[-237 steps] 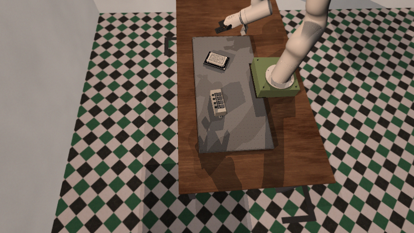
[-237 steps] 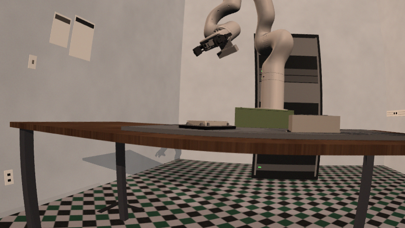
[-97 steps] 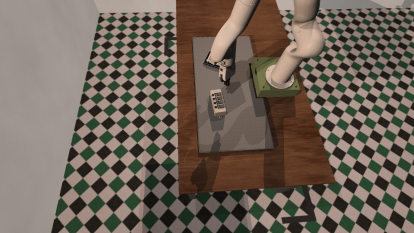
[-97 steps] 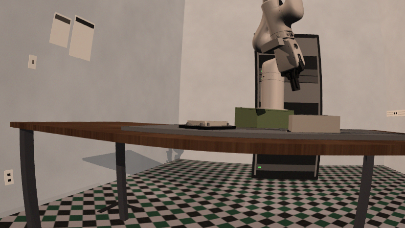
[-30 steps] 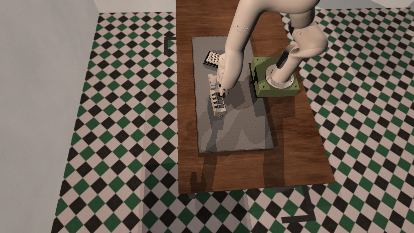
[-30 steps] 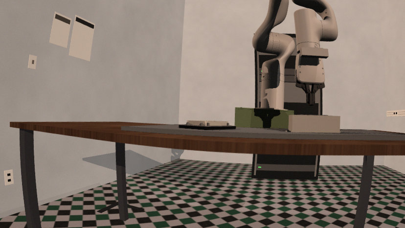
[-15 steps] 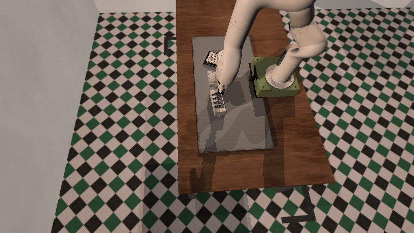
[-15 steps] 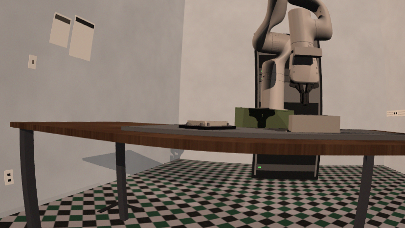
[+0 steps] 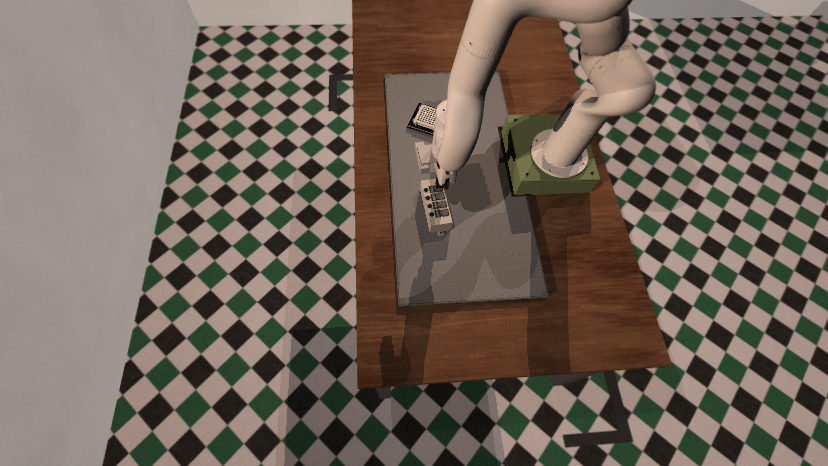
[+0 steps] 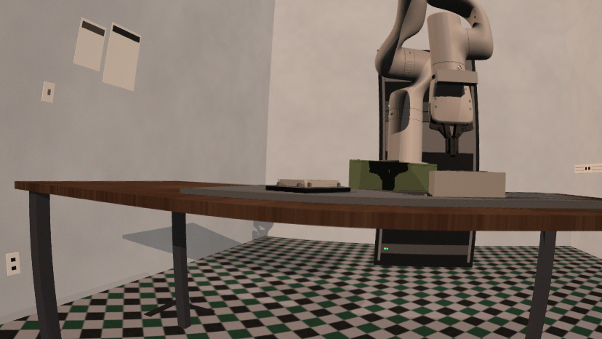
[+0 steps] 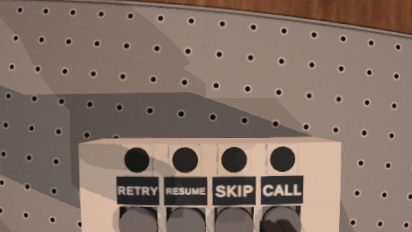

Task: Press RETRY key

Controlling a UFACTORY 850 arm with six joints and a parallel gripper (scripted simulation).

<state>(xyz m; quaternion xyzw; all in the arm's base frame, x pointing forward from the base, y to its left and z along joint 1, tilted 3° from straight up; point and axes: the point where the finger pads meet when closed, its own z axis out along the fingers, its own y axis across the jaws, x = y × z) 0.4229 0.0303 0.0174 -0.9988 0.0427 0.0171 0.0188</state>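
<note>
Now: the operator panel 70 mm below my hand, 30 mm to the left of it and 10 mm ahead of it. Also, from my hand: white well plate: 320 mm to the right, 90 mm below, 80 mm behind.
</note>
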